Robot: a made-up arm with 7 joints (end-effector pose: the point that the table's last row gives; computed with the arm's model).
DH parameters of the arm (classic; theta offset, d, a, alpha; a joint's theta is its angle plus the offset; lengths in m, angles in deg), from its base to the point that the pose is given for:
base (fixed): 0 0.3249 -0.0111 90
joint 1: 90 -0.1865 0.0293 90
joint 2: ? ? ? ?
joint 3: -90 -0.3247 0.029 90
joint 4: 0 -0.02 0.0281 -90
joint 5: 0 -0.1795 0.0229 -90
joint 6: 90 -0.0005 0.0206 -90
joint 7: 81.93 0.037 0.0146 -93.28
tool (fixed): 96.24 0.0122 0 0
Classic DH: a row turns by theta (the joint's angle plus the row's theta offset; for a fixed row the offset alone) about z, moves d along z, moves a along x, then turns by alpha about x.
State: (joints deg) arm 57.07 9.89 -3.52 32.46 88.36 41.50 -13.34
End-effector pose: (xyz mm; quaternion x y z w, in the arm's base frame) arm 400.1 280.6 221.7 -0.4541 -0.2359 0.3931 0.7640
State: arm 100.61 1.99 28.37 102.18 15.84 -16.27 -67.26
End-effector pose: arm 165.9 334.3 548.4 0.3339 0.5628 -0.7107 0.2581
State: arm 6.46 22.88 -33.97 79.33 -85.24 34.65 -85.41
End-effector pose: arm 208.1 265.8 35.2 -0.6817 0.7074 0.1458 0.1165
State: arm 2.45 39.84 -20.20 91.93 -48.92 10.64 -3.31
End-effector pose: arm 184.9 362.6 101.5 0.4635 -0.5508 -0.4709 0.5099
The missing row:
joint 2: -90 -0.0204 0.0229 -90
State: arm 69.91 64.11 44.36 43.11 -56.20 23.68 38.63
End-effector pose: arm 38.6 644.0 384.0 0.4552 -0.4806 0.3272 0.6743
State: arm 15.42 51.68 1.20 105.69 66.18 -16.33 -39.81
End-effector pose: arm 204.5 384.9 298.1 -0.0403 -0.8020 0.3980 0.4435
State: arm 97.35 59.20 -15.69 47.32 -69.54 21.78 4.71
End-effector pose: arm 158.5 564.7 492.1 0.8573 -0.3426 0.1148 0.3667
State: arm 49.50 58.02 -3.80 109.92 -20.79 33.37 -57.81
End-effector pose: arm 176.4 420.1 403.7 -0.6531 0.6955 -0.2954 0.0486
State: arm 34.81 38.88 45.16 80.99 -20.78 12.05 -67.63
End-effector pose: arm 168.5 558.9 300.3 0.6726 -0.4414 0.5939 0.0083
